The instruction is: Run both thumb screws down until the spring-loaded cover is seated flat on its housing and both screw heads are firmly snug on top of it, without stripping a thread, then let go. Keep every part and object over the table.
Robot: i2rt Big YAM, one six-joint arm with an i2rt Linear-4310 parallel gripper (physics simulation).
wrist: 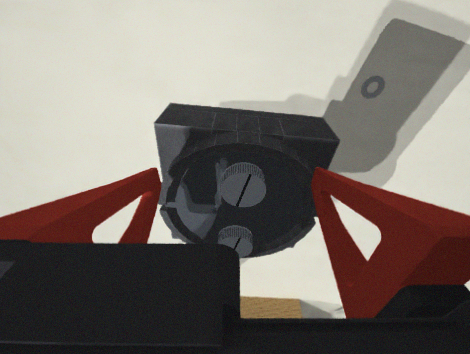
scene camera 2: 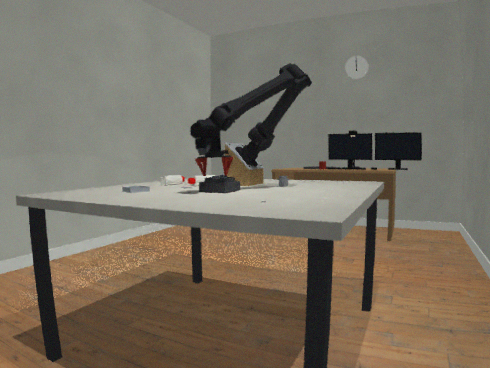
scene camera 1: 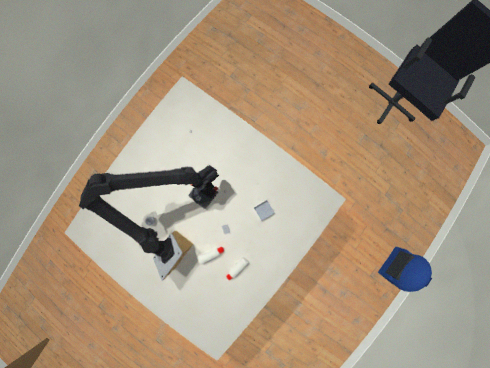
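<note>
The black housing stands on the table under my gripper. In the wrist view the dark round cover lies inside its raised round rim. Two grey thumb screws with knurled, slotted heads stand on the cover: one screw near the middle of the view, the other screw lower, partly hidden by the gripper body. Whether the cover is flat or the heads touch it, I cannot tell. My gripper is open and empty, its red fingertips wide apart above the housing's two sides.
Two white bottles with red caps lie near the wooden arm base. A grey tray, a small grey square and a grey round object are also on the table.
</note>
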